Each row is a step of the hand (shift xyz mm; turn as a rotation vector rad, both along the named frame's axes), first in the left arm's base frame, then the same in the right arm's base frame.
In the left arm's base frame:
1: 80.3 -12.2 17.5 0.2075 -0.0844 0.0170
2: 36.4 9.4 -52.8 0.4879 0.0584 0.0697
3: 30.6 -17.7 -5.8 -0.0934 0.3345 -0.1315
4: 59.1 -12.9 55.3 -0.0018 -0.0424 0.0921
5: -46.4 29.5 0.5 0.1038 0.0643 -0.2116
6: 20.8 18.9 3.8 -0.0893 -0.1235 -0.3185
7: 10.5 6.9 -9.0 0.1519 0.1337 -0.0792
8: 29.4 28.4 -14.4 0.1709 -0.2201 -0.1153
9: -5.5 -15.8 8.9 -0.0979 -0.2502 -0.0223
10: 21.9 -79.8 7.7 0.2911 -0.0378 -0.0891
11: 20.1 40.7 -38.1 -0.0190 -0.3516 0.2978
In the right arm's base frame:
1: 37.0 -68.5 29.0 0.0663 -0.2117 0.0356
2: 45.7 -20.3 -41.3 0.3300 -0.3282 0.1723
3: 8.5 -34.6 -3.9 0.2186 0.2932 -0.0646
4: 11.6 -53.6 60.9 -0.0591 -0.0280 0.0775
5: -8.6 54.3 -1.4 0.1753 -0.0323 -0.1671
6: 25.5 -3.1 12.0 -0.0488 -0.0102 -0.3495
7: 14.3 -3.2 -5.0 0.2154 -0.0243 -0.0155
8: 43.2 -3.1 -1.5 -0.0137 -0.2721 -0.1293
9: -17.4 -6.5 3.7 -0.2336 -0.0918 -0.0984
10: -45.3 -69.3 -7.2 0.1845 -0.2420 -0.0388
11: 53.2 12.4 -23.0 -0.3521 -0.2225 0.1979

